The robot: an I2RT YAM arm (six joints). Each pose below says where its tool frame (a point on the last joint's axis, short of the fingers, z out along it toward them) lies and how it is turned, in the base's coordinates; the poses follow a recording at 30 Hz.
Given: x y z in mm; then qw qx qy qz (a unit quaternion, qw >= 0).
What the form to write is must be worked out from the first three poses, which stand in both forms.
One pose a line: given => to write
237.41 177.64 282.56 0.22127 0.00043 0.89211 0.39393 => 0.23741 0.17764 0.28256 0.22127 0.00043 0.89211 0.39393
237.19 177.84 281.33 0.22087 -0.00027 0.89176 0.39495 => 0.23719 0.17784 0.28133 0.22087 -0.00027 0.89176 0.39495
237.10 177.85 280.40 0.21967 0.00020 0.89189 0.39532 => 0.23710 0.17785 0.28040 0.21967 0.00020 0.89189 0.39532
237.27 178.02 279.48 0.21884 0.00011 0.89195 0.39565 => 0.23727 0.17802 0.27948 0.21884 0.00011 0.89195 0.39565
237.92 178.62 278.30 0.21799 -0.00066 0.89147 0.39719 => 0.23792 0.17862 0.27830 0.21799 -0.00066 0.89147 0.39719
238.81 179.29 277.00 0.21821 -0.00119 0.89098 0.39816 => 0.23881 0.17929 0.27700 0.21821 -0.00119 0.89098 0.39816
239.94 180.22 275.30 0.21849 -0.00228 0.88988 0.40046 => 0.23994 0.18022 0.27530 0.21849 -0.00228 0.88988 0.40046
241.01 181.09 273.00 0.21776 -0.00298 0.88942 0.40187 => 0.24101 0.18109 0.27300 0.21776 -0.00298 0.88942 0.40187
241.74 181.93 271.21 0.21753 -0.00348 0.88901 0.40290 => 0.24174 0.18193 0.27121 0.21753 -0.00348 0.88901 0.40290
